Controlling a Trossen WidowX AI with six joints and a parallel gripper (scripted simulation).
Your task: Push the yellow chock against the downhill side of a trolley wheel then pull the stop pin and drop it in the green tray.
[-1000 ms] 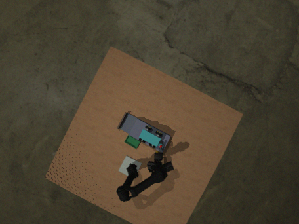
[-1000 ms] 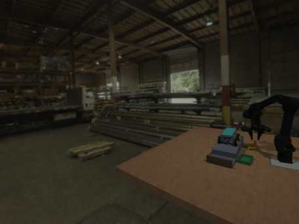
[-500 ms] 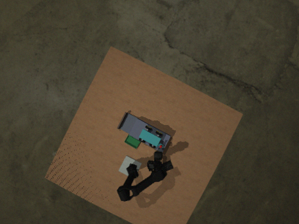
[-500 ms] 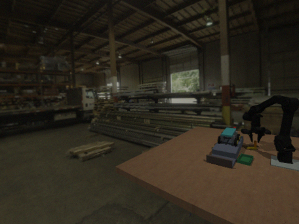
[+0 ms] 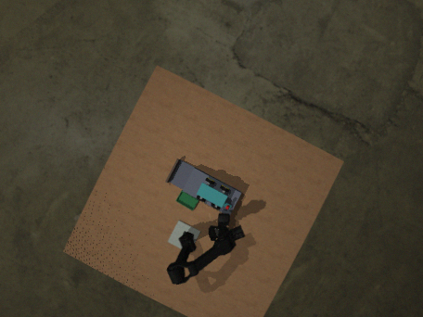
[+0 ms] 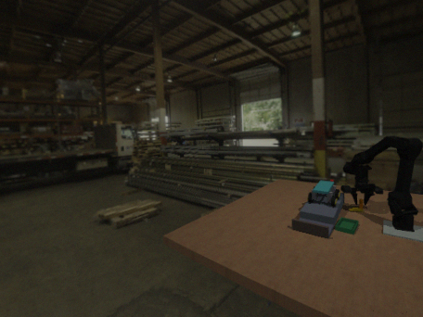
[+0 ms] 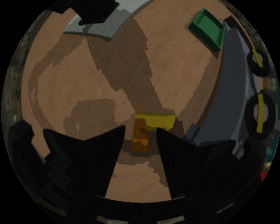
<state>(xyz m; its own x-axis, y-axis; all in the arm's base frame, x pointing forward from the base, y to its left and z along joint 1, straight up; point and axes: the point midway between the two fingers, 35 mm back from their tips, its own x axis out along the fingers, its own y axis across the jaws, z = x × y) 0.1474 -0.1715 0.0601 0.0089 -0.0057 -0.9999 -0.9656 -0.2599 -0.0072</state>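
The green tray lies 240 mm to the left of my gripper tip, 70 mm ahead of it and 40 mm below it. Round my gripper tip: red-headed stop pin (140 mm ahead, 100 mm above, 20 mm to the left); grey ramp (170 mm ahead, 120 mm to the left, 10 mm above); yellow chock (20 mm ahead, 10 mm to the left, 10 mm below).
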